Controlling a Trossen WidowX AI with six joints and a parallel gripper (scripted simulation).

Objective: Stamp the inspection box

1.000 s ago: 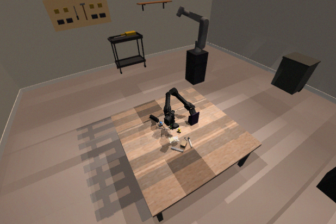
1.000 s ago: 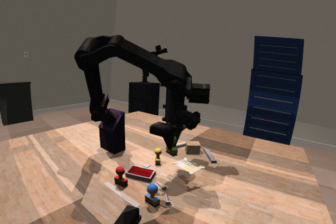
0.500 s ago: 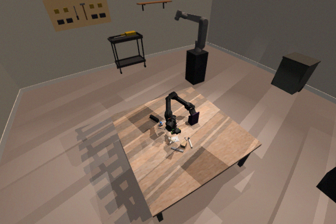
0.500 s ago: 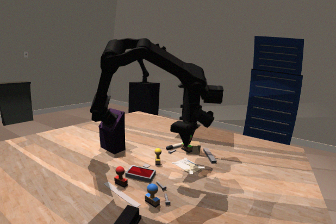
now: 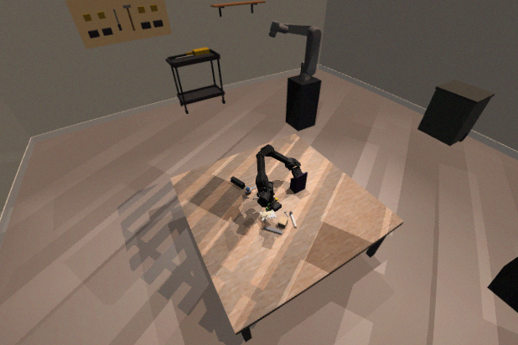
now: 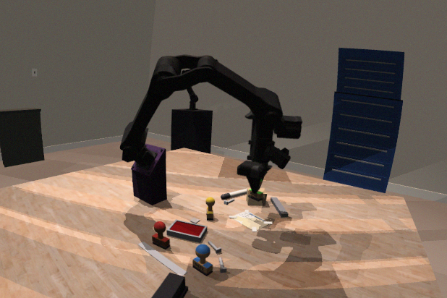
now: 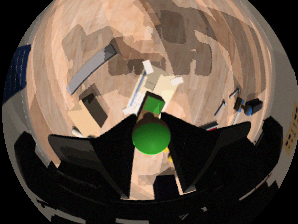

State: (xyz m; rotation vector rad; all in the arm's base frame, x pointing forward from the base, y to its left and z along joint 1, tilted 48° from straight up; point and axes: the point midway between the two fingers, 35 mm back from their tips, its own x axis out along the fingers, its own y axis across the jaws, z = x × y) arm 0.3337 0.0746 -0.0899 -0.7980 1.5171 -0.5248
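The pale card is 10 mm to the right of my gripper tip and 90 mm below it. Round my gripper tip: yellow-knobbed stamp 110 mm behind, 70 mm to the right, 70 mm below; red ink pad 100 mm behind, 180 mm to the right, 90 mm below; green-knobbed stamp right at my gripper tip.
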